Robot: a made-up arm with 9 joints. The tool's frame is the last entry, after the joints.
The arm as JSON. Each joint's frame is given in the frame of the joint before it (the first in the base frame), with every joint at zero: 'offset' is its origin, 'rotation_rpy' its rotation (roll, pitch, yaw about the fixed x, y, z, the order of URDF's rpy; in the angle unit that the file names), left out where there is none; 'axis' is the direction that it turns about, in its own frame. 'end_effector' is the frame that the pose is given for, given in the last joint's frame.
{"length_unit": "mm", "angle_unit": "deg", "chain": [
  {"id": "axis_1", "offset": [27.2, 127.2, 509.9], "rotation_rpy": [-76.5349, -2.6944, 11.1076], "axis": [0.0, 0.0, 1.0]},
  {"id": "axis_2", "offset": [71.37, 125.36, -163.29], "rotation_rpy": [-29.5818, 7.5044, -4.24], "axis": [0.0, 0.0, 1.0]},
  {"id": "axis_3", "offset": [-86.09, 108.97, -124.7], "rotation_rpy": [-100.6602, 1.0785, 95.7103], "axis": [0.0, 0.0, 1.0]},
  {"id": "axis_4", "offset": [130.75, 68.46, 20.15], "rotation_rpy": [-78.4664, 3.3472, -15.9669], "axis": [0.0, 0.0, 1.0]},
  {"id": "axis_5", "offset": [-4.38, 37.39, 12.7], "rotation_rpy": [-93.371, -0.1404, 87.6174], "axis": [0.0, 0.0, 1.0]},
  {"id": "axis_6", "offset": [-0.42, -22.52, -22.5], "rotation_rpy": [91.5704, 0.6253, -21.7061], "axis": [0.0, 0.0, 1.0]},
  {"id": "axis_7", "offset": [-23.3, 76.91, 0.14], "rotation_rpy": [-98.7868, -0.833, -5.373], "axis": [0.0, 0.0, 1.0]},
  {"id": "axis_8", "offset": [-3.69, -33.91, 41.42], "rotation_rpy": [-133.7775, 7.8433, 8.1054], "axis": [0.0, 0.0, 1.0]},
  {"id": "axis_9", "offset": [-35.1, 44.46, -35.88], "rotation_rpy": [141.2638, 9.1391, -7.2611], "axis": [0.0, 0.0, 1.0]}
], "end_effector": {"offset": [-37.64, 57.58, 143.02], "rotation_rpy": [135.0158, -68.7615, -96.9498]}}
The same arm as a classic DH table. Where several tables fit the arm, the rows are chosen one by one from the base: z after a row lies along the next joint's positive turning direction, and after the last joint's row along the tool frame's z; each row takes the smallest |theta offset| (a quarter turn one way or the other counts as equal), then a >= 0, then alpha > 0; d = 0 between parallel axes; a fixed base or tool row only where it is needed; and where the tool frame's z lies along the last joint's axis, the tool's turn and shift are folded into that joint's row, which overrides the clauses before.
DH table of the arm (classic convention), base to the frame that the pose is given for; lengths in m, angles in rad. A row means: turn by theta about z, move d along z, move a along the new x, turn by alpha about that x. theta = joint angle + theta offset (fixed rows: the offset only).
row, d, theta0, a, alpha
base (fixed), 0.4814, 0.2051, 0.0525, -1.336
axis_1, -0.2807, -0.3485, 0.0311, -0.5312
axis_2, 0.1674, -1.2068, -0.1173, 1.7568
axis_3, 0.0749, -0.2714, -0.1057, 1.3698
axis_4, 0.1182, -1.5529, 0.0372, -1.6296
axis_5, -0.016, -0.3816, 0.0079, 1.5982
axis_6, 0.0327, -0.1069, -0.0306, -1.7241
axis_7, 0.0868, 0.2568, -0.0126, -2.3259
axis_8, -0.1169, -0.1337, -0.0474, 2.4498
axis_9, 0.0934, -1.1932, -0.0687, 1.8299
tool (fixed), -0.0036, 1.3027, 0, 0

